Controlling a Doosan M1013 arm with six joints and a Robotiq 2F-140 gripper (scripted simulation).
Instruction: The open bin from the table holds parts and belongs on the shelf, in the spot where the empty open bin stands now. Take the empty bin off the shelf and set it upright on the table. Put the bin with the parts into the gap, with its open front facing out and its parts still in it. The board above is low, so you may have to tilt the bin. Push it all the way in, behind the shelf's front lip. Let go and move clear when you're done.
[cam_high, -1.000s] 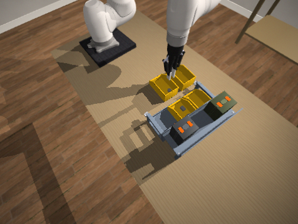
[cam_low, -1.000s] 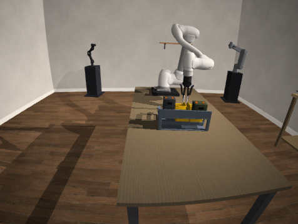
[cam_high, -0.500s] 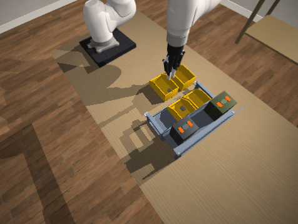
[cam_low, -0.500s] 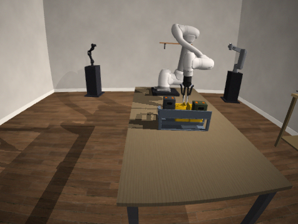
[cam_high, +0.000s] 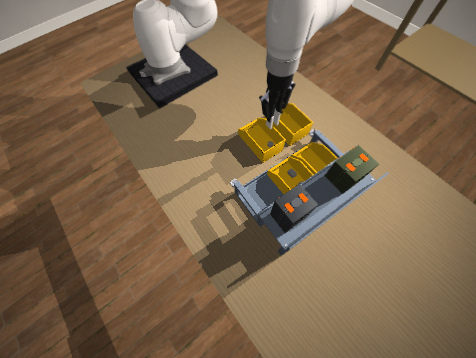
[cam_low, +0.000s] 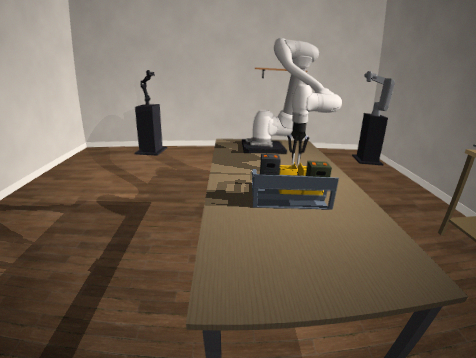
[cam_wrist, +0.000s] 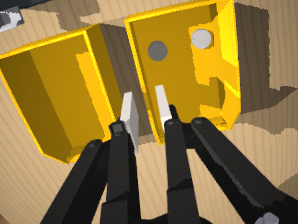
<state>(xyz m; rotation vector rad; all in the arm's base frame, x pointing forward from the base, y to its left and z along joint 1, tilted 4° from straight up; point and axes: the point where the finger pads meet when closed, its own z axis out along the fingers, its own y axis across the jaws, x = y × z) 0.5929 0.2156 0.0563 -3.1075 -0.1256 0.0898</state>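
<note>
My hand is 13 cm short of the shelf lip, 10 cm above it and 6 cm to the left of it. The rest, counted from my hand: dark grey box: 32 cm ahead, 16 cm to the right, 5 cm above; then green box: 31 cm ahead, 7 cm to the left, 4 cm above.
</note>
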